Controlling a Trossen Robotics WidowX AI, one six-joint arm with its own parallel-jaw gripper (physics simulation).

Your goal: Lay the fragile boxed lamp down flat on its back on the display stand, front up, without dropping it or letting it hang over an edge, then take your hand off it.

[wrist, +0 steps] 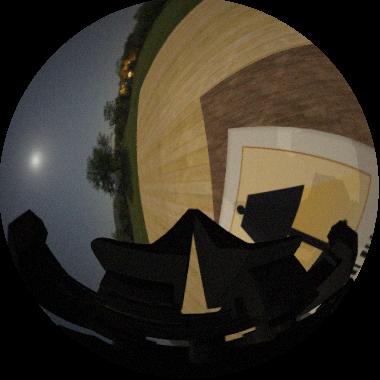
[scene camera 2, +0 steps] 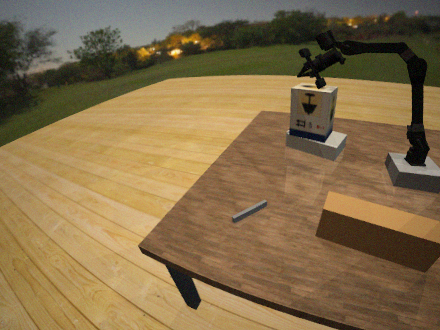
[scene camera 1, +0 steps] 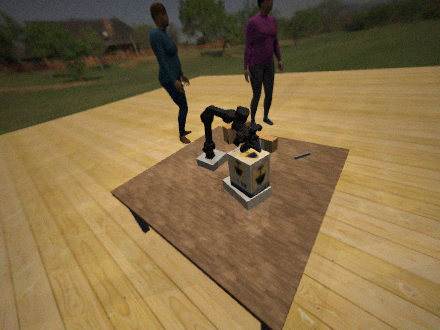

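Where they show: gripper, fingertip midpoint: (wrist: 192, 213) (scene camera 2: 297, 77) (scene camera 1: 260, 152); arm's base, link origin: (scene camera 2: 414, 162) (scene camera 1: 210, 156).
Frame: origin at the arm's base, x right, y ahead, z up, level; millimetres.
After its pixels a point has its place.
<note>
The boxed lamp (scene camera 1: 249, 173) @[z 179, x 316, y 465 mm] (scene camera 2: 311, 112) @[z 133, x 141, y 437 mm] (wrist: 301, 169) @[z 230, x 264, y 417 mm] is a white and yellow carton with black lamp pictures. It stands upright on the low white display stand (scene camera 1: 256, 200) @[z -24, x 294, y 490 mm] (scene camera 2: 317, 148) @[z -27, x 114, y 396 mm] near the middle of the table. My gripper (scene camera 1: 257, 148) @[z 270, x 248, y 499 mm] (scene camera 2: 300, 74) @[z 270, x 248, y 499 mm] (wrist: 192, 213) @[z 270, x 248, y 499 mm] is shut and holds nothing. It hovers just over the box's top face, tilted sideways, with its fingertips near the top edge. In the wrist view the top lamp picture lies partly under the gripper body.
A brown cardboard box (scene camera 1: 269, 142) @[z 28, x -293, y 390 mm] (scene camera 2: 356, 219) @[z 42, x -389, y 355 mm] lies behind the stand, and another (scene camera 1: 228, 132) @[z 57, x -337, y 0 mm] stands behind the arm. A small grey bar (scene camera 1: 302, 155) @[z -50, x -295, y 643 mm] (scene camera 2: 249, 211) @[z -47, x -308, y 642 mm] lies towards the table edge. Two people (scene camera 1: 167, 65) (scene camera 1: 261, 49) stand on the deck beyond the table.
</note>
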